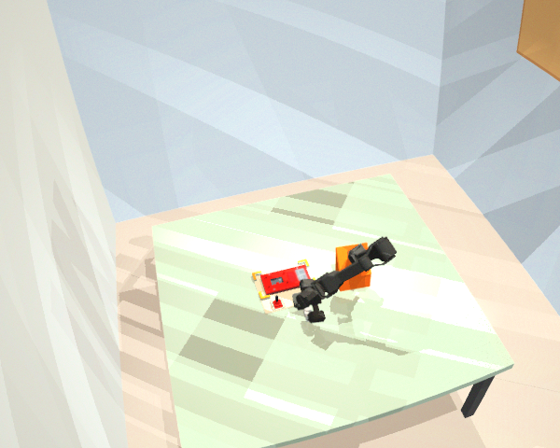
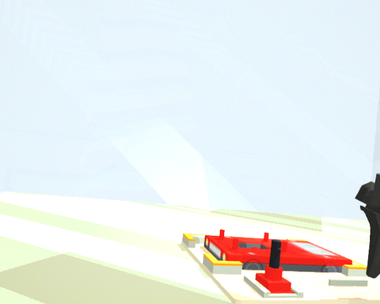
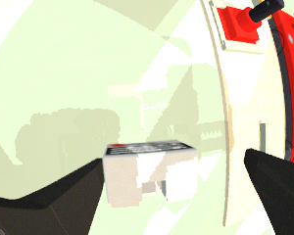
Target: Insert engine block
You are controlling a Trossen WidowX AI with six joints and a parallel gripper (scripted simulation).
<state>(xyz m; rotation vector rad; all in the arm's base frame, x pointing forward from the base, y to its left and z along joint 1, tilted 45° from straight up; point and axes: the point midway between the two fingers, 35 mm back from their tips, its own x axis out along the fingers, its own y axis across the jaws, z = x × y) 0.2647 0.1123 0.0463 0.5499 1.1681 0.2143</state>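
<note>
Right now the engine block is 20 mm to the left of my gripper tip and 10 mm behind it.
</note>
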